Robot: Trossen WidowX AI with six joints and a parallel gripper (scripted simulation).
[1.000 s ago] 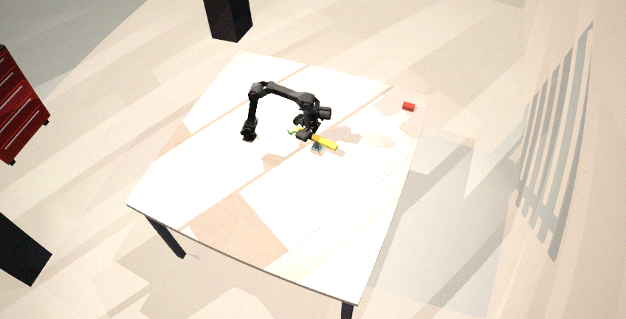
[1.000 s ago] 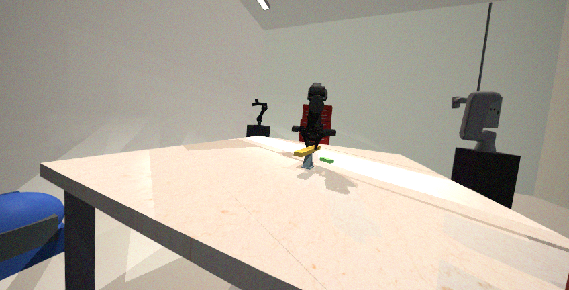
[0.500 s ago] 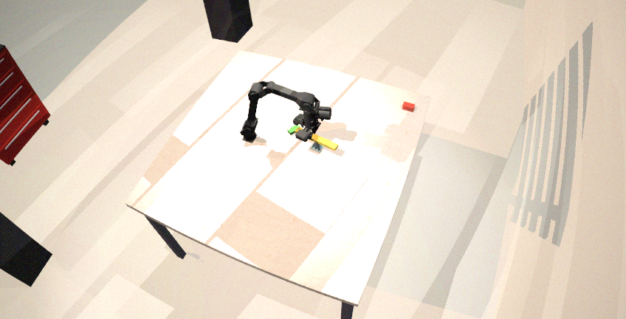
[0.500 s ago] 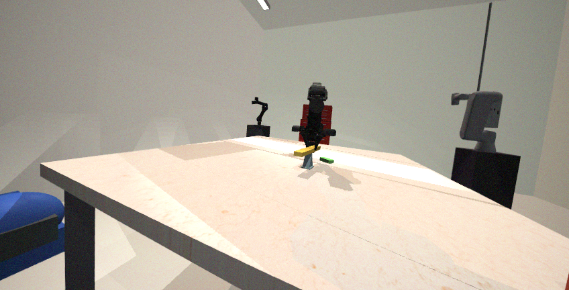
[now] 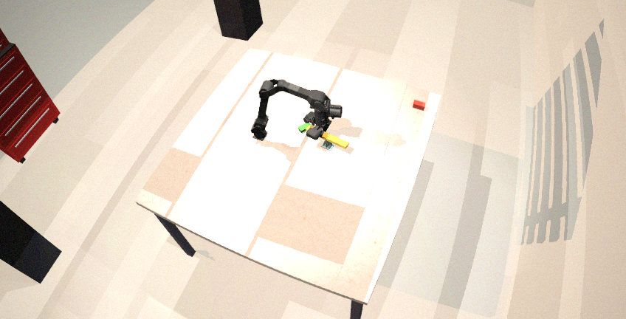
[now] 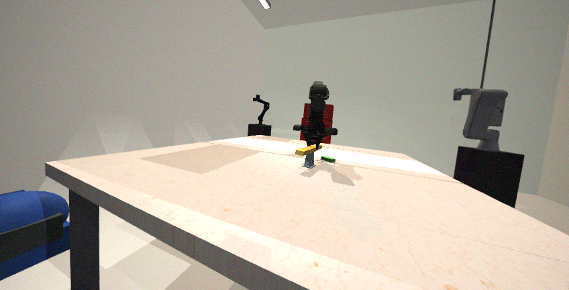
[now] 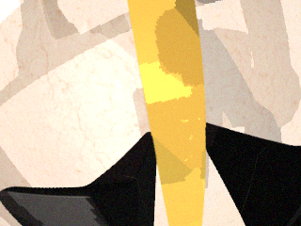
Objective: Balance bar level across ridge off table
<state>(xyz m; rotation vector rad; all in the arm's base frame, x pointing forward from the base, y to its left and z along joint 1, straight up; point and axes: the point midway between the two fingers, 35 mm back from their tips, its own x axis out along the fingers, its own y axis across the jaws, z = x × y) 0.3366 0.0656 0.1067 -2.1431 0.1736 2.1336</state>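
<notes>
The yellow bar lies 3 cm ahead of my gripper tip. Round my gripper tip: red block 40 cm ahead, 43 cm to the left, 6 cm below; then green block 13 cm behind, 6 cm to the left, 6 cm below.
</notes>
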